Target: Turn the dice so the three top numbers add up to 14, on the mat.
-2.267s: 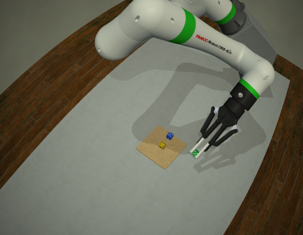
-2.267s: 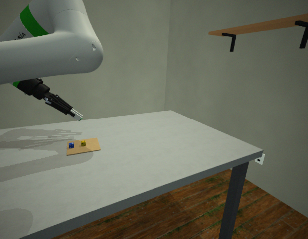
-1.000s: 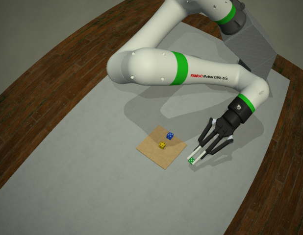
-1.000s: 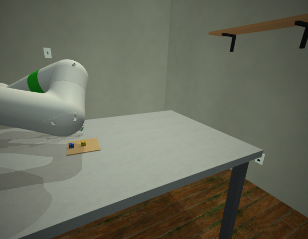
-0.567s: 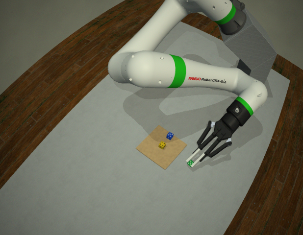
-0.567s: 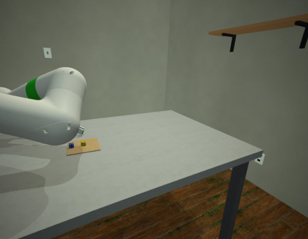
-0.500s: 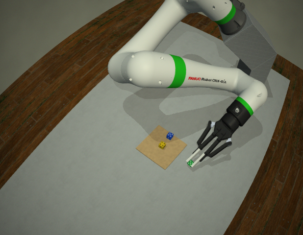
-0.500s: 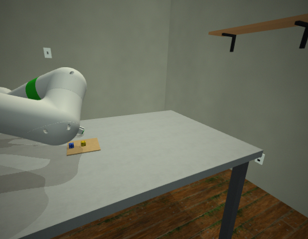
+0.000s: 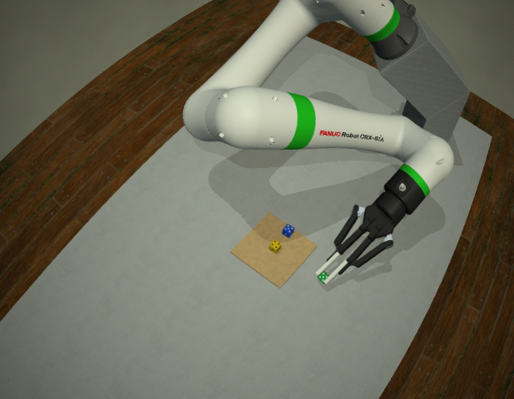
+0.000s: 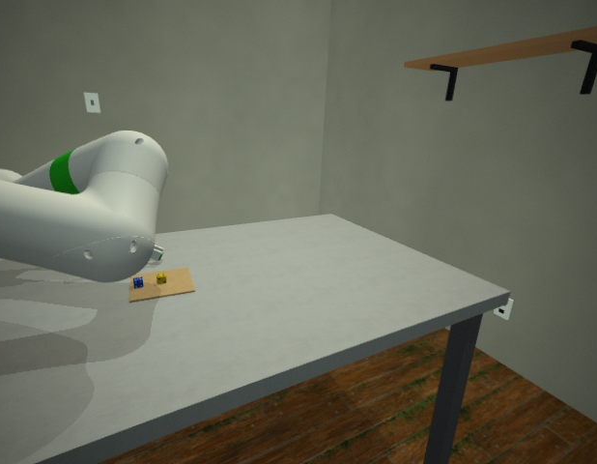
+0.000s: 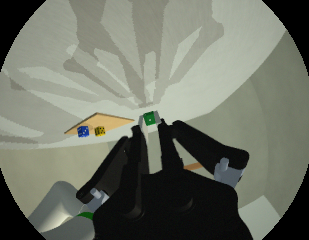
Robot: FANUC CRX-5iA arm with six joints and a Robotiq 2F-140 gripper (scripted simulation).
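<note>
The yellow die is 14 cm to the right of my hand, 3 cm below it and 3 cm behind it. Also, from my hand: green die (2 cm below, 2 cm ahead, 1 cm to the right); tan mat (14 cm to the right, 4 cm below, 3 cm behind); blue die (12 cm to the right, 7 cm behind, 3 cm below).
</note>
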